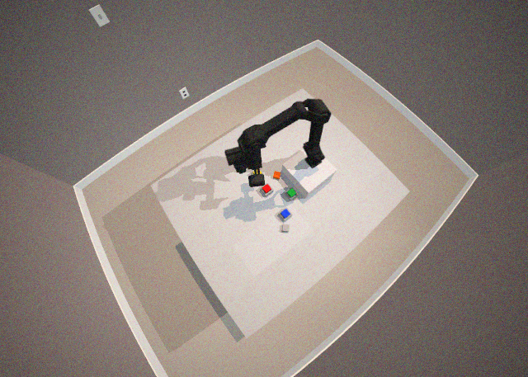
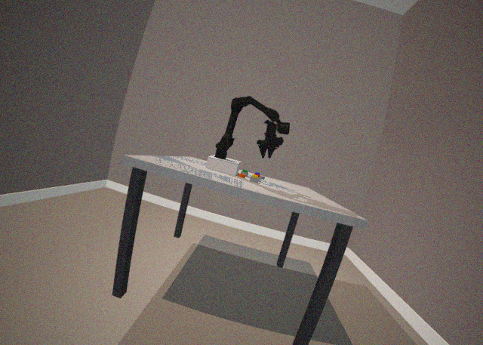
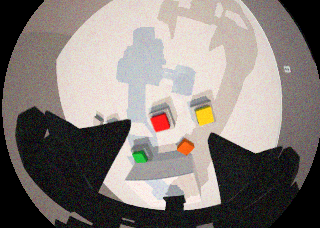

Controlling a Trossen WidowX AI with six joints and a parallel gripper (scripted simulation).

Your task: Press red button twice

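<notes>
Right now the red button is 3 cm behind my gripper tip, 4 cm to the left of it and 12 cm below it. The rest, counted from my gripper tip: yellow button 3 cm behind, 5 cm to the right, 12 cm below; orange block 12 cm behind, 1 cm to the left, 14 cm below; green button 12 cm behind, 13 cm to the left, 12 cm below.
</notes>
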